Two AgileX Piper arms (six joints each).
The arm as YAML. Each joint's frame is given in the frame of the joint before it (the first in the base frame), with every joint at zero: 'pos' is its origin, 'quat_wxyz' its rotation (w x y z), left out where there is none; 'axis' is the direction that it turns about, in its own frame. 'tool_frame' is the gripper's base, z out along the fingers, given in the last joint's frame.
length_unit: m
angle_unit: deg
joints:
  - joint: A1
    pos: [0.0, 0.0, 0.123]
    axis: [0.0, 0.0, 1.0]
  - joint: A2
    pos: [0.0, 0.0, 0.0]
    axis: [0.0, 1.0, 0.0]
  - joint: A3
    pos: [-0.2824, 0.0, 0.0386]
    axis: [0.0, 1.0, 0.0]
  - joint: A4
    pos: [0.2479, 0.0, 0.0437]
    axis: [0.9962, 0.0, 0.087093]
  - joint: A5
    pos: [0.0, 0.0, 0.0]
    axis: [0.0, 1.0, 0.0]
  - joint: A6
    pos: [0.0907, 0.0, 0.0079]
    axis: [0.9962, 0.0, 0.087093]
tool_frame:
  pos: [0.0, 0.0, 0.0]
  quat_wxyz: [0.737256, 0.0, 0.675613, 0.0]
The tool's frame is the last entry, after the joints.
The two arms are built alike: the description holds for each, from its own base.
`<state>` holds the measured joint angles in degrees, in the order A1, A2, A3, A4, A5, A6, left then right.
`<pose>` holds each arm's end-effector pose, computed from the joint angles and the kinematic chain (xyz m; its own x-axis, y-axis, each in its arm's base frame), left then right.
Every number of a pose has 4 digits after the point.
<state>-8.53 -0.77 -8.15 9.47 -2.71 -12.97 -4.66 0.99 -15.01 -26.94 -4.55 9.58</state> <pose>0.0419 -0.0070 0.2654 0.2723 -0.1028 -0.9567 0.1727 0.9834 -0.0565 0.0321 0.0007 0.3046 0.3587 -0.3272 -0.8743 0.1621 0.9442 -0.2868</pose>
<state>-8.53 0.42 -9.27 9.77 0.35 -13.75 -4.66 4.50 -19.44 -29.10 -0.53 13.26</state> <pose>0.0442 -0.0065 0.2662 0.2201 -0.1032 -0.9700 0.1630 0.9843 -0.0677 0.0350 -0.0025 0.3215 0.3132 -0.2994 -0.9013 0.1689 0.9514 -0.2573</pose>
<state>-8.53 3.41 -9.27 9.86 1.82 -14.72 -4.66 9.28 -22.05 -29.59 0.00 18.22</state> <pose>0.0519 -0.0073 0.2614 0.1431 -0.1072 -0.9839 0.1557 0.9842 -0.0846 0.0462 -0.0038 0.3318 0.2821 -0.2208 -0.9336 0.1396 0.9722 -0.1877</pose>
